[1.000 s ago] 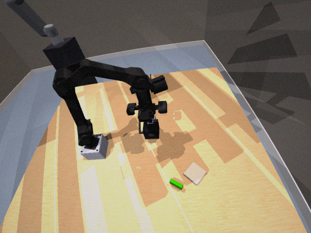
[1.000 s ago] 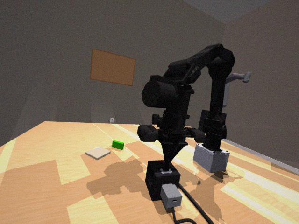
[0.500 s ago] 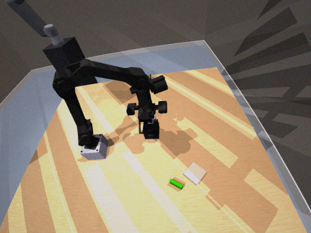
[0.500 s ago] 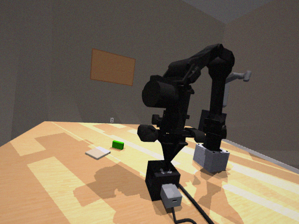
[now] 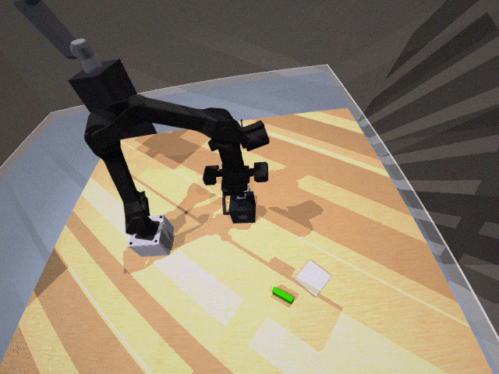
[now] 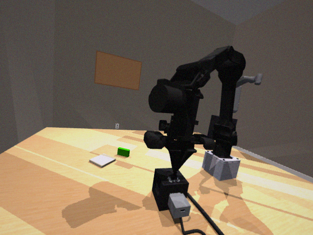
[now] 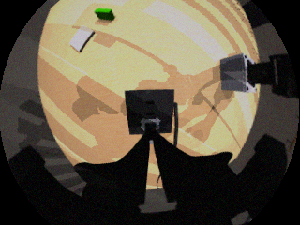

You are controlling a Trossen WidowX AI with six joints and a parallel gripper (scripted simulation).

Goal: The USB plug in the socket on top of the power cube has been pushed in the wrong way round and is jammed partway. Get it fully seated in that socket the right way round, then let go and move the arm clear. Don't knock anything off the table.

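Now: the dark USB plug 20 mm below my gripper tip. From my gripper tip the other things lie so: white tile: 230 mm ahead, 220 mm to the right, 100 mm below; green block: 150 mm ahead, 280 mm to the right, 90 mm below; grey socket: 40 mm below.
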